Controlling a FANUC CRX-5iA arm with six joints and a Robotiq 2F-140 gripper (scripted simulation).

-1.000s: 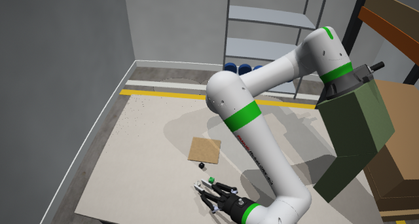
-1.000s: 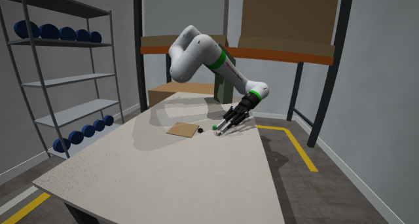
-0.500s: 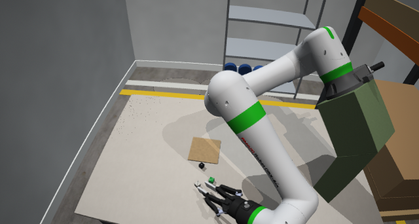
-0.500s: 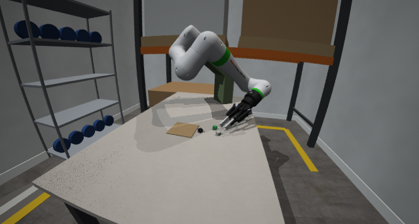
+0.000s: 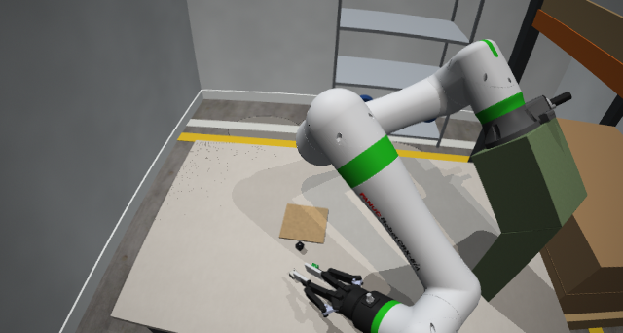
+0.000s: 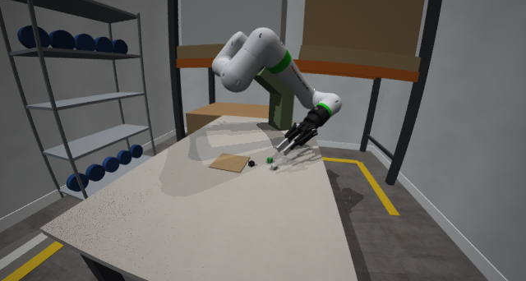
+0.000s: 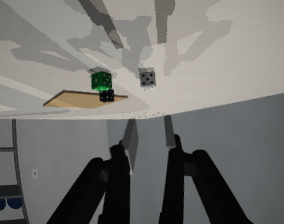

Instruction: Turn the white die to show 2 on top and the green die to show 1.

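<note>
Right now the white die is 40 mm ahead of my hand, 50 mm to the right of it and 80 mm below it. Round my hand: mat (240 mm to the right, 90 mm below); then black die (20 mm ahead, 140 mm to the right, 80 mm below); then green die (20 mm behind, 60 mm to the right, 80 mm below).
</note>
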